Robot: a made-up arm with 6 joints. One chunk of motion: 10 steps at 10 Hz.
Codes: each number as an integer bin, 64 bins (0 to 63) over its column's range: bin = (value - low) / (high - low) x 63, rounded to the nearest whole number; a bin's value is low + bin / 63 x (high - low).
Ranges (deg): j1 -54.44..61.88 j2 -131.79..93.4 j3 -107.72..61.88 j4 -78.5..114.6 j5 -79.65..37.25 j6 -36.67..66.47
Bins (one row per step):
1: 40 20 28 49 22 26
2: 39 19 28 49 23 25
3: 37 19 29 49 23 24
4: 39 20 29 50 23 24
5: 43 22 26 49 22 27
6: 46 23 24 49 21 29
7: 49 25 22 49 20 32
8: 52 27 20 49 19 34
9: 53 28 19 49 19 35
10: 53 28 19 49 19 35
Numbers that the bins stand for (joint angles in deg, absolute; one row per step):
1: 19.41 -60.30 -32.34 71.69 -38.83 5.90
2: 17.57 -63.88 -32.34 71.69 -36.97 4.26
3: 13.87 -63.88 -29.65 71.69 -36.97 2.62
4: 17.57 -60.30 -29.65 74.75 -36.97 2.62
5: 24.95 -53.15 -37.73 71.69 -38.83 7.53
6: 30.49 -49.58 -43.11 71.69 -40.68 10.81
7: 36.03 -42.43 -48.49 71.69 -42.54 15.72
8: 41.57 -35.28 -53.88 71.69 -44.39 18.99
9: 43.42 -31.71 -56.57 71.69 -44.39 20.63
10: 43.42 -31.71 -56.57 71.69 -44.39 20.63

